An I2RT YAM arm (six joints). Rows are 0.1 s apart.
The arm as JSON. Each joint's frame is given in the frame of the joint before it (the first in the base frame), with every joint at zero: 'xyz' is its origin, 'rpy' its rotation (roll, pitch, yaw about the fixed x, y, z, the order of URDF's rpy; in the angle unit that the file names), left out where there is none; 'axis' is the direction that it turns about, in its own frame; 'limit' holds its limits. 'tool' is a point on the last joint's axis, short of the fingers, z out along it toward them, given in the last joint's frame.
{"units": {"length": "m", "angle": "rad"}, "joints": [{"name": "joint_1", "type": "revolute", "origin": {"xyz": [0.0, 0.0, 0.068]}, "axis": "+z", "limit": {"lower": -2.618, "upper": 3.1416}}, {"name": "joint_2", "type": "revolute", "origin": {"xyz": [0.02, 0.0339, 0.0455], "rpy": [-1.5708, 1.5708, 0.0]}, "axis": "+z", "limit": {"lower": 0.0, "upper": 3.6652}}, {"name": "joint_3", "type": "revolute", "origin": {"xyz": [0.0, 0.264, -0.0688], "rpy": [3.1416, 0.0, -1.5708]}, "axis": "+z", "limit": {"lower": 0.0, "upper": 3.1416}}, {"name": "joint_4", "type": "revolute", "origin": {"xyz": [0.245, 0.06, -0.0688], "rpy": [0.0, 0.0, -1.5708]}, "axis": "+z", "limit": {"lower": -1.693, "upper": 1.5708}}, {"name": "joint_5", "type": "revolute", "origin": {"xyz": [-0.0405, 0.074, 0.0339], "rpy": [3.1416, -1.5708, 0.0]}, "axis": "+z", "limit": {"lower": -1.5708, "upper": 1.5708}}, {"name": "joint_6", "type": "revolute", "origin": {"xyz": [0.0, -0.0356, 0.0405], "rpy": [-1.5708, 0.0, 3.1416]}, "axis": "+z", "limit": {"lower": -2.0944, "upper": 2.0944}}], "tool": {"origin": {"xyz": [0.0, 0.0, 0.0], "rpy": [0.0, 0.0, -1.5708]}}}
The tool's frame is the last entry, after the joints.
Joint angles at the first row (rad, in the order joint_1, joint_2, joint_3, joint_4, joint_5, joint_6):
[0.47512, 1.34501, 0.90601, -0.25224, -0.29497, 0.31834]
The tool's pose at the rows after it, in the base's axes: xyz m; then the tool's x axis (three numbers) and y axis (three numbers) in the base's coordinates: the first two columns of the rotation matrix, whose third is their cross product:
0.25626 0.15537 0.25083 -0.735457 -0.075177 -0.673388 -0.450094 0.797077 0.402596
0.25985 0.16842 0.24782 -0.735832 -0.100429 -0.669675 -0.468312 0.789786 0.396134
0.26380 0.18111 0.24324 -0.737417 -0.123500 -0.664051 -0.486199 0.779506 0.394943
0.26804 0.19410 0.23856 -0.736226 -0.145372 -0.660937 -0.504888 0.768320 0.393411
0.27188 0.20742 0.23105 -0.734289 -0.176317 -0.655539 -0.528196 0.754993 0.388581
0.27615 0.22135 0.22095 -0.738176 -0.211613 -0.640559 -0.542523 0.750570 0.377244
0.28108 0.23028 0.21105 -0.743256 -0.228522 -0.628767 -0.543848 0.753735 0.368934
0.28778 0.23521 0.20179 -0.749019 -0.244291 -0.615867 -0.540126 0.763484 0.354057
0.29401 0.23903 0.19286 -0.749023 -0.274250 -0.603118 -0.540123 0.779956 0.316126
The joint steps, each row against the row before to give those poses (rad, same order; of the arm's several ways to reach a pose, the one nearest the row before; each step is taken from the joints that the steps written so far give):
[0.03739, 0.03517, 0.02592, -0.00015, 0.01758, -0.00645]
[0.03220, 0.04398, 0.02702, 0.00829, 0.01012, -0.00062]
[0.02775, 0.04669, 0.02479, 0.01320, 0.00195, 0.00011]
[0.02621, 0.04828, 0.02699, 0.01581, 0.00127, -0.00103]
[0.02564, 0.05280, 0.02439, 0.01609, -0.00229, -0.00919]
[0.02566, 0.06194, 0.03160, 0.00208, 0.00775, -0.00921]
[0.01227, 0.05115, 0.02135, 0.00965, 0.00967, -0.00231]
[0.00045, 0.04732, 0.02380, -0.00204, 0.01145, -0.01002]
[0.00047, 0.04477, 0.02787, -0.01922, 0.02885, -0.02651]

